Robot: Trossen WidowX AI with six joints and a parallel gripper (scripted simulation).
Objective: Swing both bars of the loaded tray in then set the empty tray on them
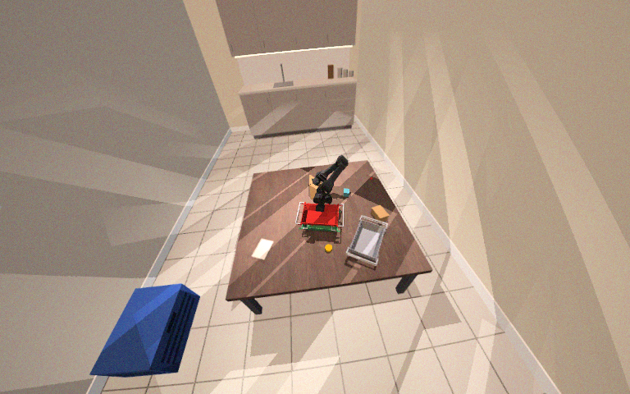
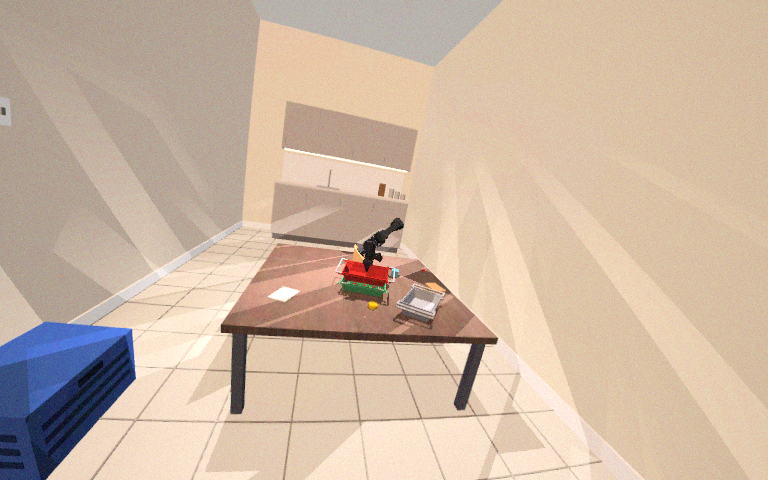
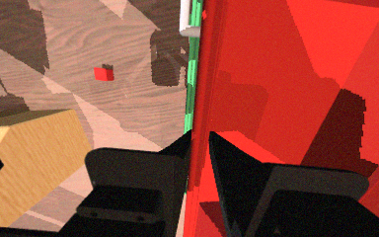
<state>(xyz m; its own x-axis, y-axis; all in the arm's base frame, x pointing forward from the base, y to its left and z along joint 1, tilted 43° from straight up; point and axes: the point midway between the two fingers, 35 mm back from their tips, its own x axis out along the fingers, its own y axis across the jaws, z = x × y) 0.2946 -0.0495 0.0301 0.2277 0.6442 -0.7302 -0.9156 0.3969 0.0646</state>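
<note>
Right now the red tray is 70 mm ahead of my gripper tip, 30 mm to the right of it and 20 mm above it. From my gripper tip the other things lie so: cyan cube (280 mm to the left, 200 mm behind, 70 mm below); then small red block (120 mm behind, 90 mm to the left, 90 mm below); then yellow disc (300 mm ahead, 80 mm below, 30 mm to the right).
</note>
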